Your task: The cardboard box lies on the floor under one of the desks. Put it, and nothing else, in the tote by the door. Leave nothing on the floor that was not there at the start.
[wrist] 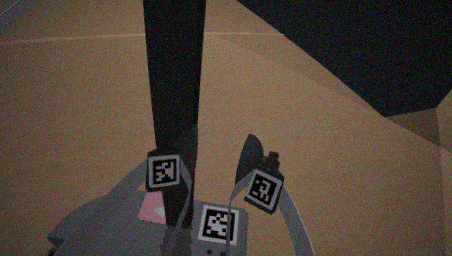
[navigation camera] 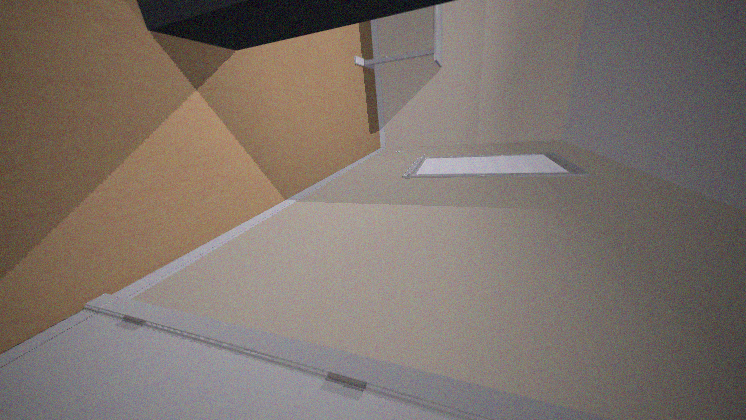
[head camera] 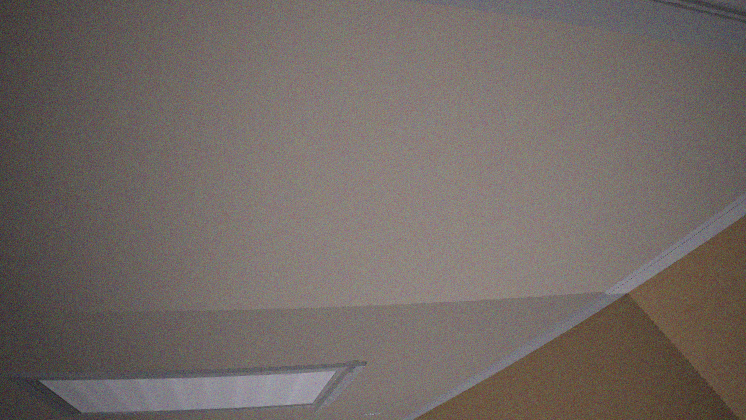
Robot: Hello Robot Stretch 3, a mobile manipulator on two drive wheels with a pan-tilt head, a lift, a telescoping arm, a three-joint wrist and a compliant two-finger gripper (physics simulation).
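Frame: origin at the robot's base, x ahead, y left, z up, level; metres.
Seen in the pictures: gripper, fingertip midpoint: (wrist: 220, 147).
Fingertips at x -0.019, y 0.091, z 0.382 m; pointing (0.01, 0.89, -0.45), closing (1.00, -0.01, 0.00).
Observation:
A point is followed by its place in that frame.
My gripper (wrist: 220, 147) {x -0.019, y 0.091, z 0.382 m} is open in the wrist view, with a gap between its two dark fingertips and nothing visible between them. Its fingers are above my own grey base, with tan floor beyond. My black mast runs up the picture behind the left finger. The gripper does not show in the head or navigation view. The cardboard box and the tote do not show in any of the three views.
A large dark block (navigation camera: 234, 31) {x 0.864, y 0.875, z 0.246 m} (wrist: 370, 55) {x 0.581, y 0.979, z 0.191 m} stands on the tan floor (navigation camera: 156, 172) {x 0.743, y 0.208, z 0.000 m} (wrist: 80, 100) {x -0.550, y 0.559, z 0.001 m}. A beige wall (head camera: 365, 182) {x 1.013, y -0.120, z 1.053 m} (navigation camera: 417, 260) {x 1.050, y -0.102, z 1.094 m} bears a white framed panel (head camera: 198, 391) {x 2.532, y 0.600, z 1.412 m} (navigation camera: 490, 165) {x 2.546, y 0.606, z 1.497 m}. A pale door (navigation camera: 156, 375) {x 0.466, y -0.356, z 0.558 m} with hinges adjoins it. A thin pale bar (navigation camera: 401, 57) {x 2.928, y 2.044, z 0.501 m} sticks out farther back.

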